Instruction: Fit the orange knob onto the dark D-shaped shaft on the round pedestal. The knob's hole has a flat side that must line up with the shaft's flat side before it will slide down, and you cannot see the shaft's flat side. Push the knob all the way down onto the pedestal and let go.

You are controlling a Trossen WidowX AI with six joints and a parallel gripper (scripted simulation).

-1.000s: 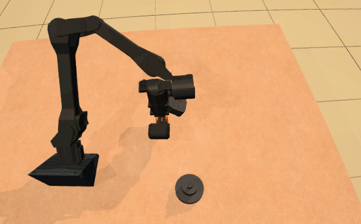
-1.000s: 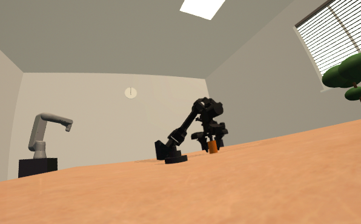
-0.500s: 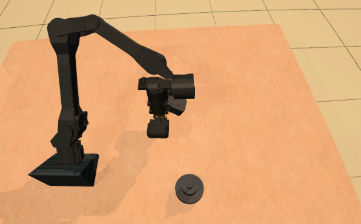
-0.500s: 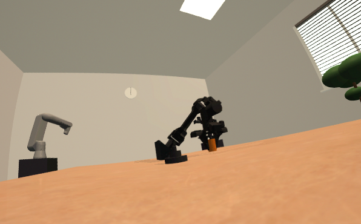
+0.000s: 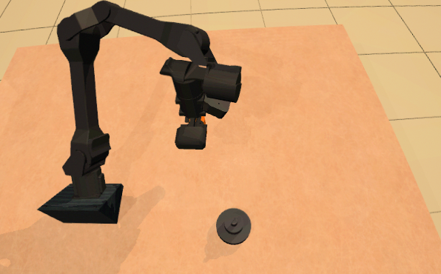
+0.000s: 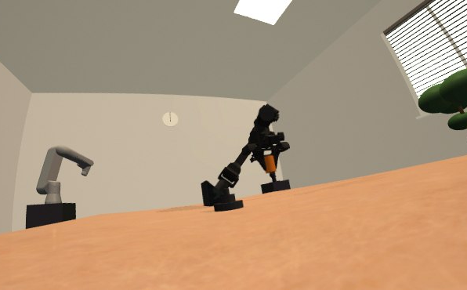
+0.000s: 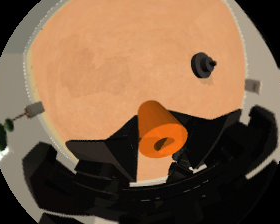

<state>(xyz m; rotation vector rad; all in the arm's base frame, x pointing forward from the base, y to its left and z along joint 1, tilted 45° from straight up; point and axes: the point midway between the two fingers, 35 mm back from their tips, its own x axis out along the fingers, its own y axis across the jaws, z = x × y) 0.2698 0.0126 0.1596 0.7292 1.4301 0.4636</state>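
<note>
The dark round pedestal is 220 mm to the right of my gripper tip, 80 mm below it and 70 mm ahead of it. Also, from my gripper tip: orange knob: 20 mm above.
</note>
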